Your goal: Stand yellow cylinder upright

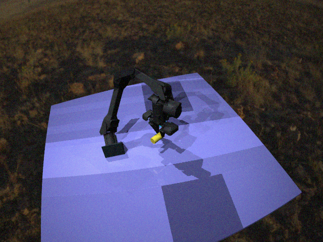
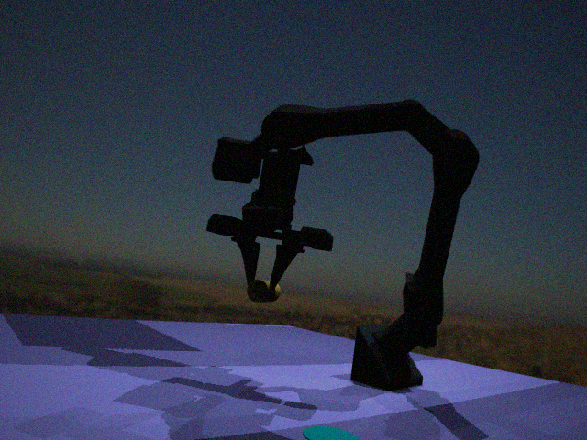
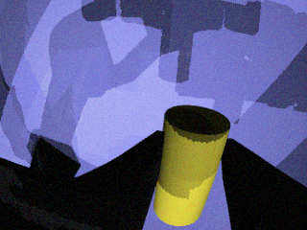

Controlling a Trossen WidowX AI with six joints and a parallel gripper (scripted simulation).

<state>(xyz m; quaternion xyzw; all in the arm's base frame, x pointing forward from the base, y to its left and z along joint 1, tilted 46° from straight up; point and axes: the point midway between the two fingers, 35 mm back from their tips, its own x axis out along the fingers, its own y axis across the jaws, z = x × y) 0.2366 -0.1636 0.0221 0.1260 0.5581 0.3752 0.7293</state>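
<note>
Right now my gripper tip is 90 mm short of the cyan circle, 210 mm to the right of it and 140 mm above it. The rest, counted from my gripper tip: yellow cylinder: 20 mm behind, 10 mm to the right.
</note>
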